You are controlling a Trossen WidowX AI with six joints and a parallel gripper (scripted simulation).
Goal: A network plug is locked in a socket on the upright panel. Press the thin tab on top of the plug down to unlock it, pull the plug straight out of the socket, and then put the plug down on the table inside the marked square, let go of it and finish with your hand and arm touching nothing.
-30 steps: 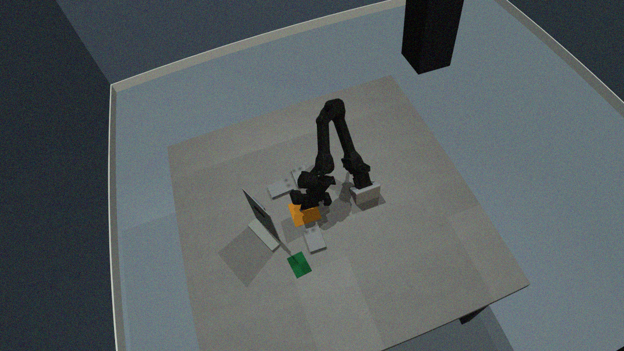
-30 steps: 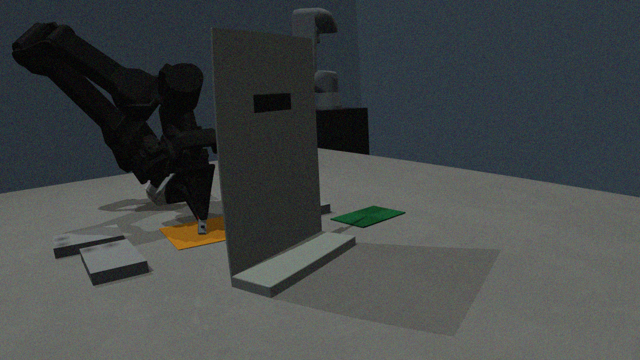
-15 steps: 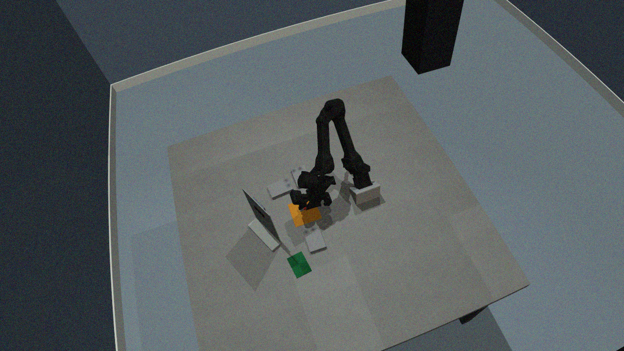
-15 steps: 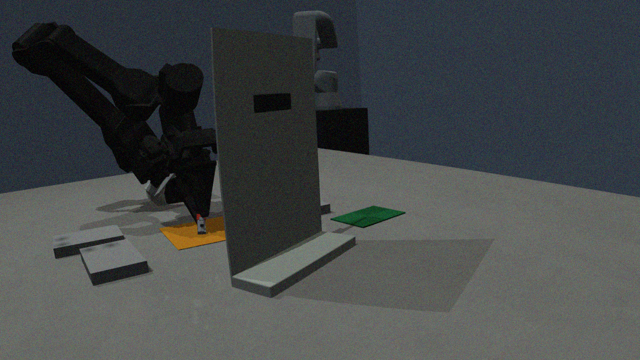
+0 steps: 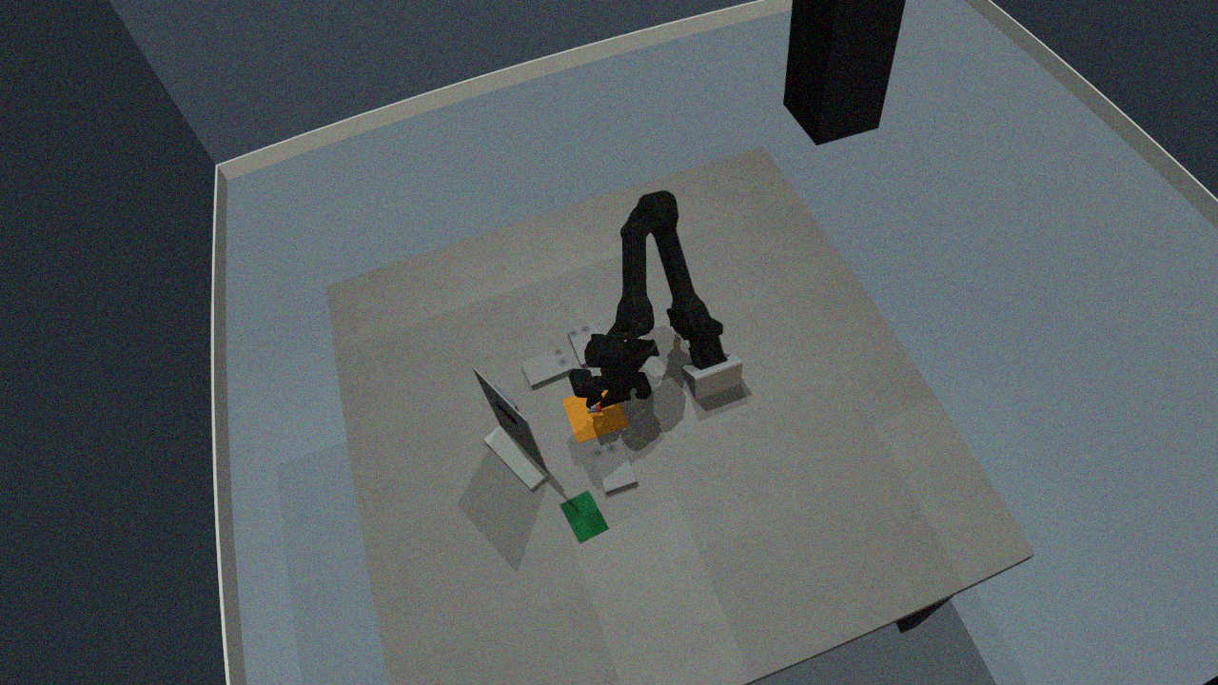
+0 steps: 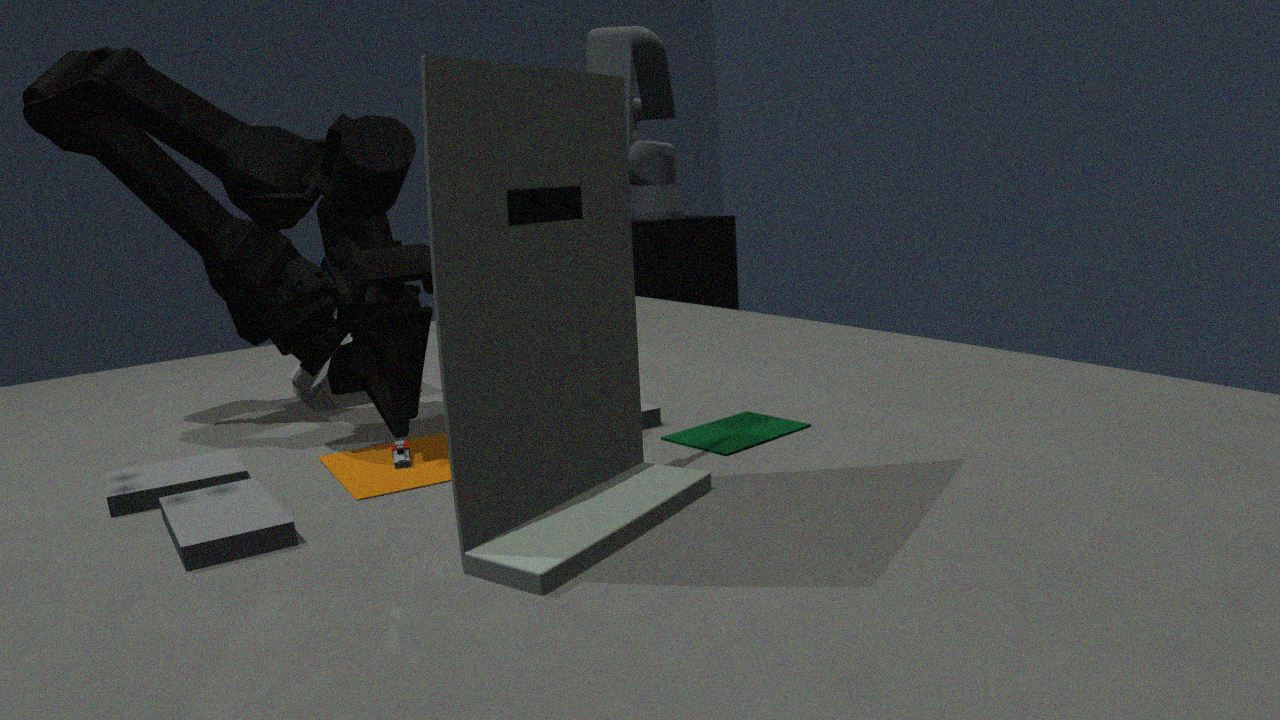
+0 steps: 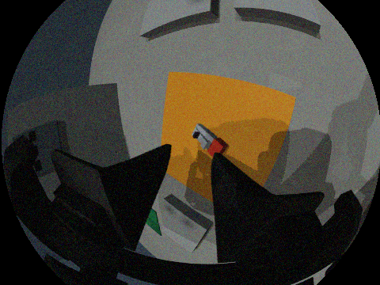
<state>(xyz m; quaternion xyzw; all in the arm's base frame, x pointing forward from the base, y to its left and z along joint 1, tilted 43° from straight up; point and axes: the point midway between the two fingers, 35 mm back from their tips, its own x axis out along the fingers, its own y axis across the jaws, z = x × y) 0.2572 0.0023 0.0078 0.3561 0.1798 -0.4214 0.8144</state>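
The network plug lies 10 mm to the right of my gripper tip and 20 mm below it. The rest, counted from my gripper tip: green square: 100 mm ahead, 230 mm to the left, 30 mm below; orange square: 30 mm below; upright grey panel: 180 mm ahead, 40 mm to the left, 90 mm above.
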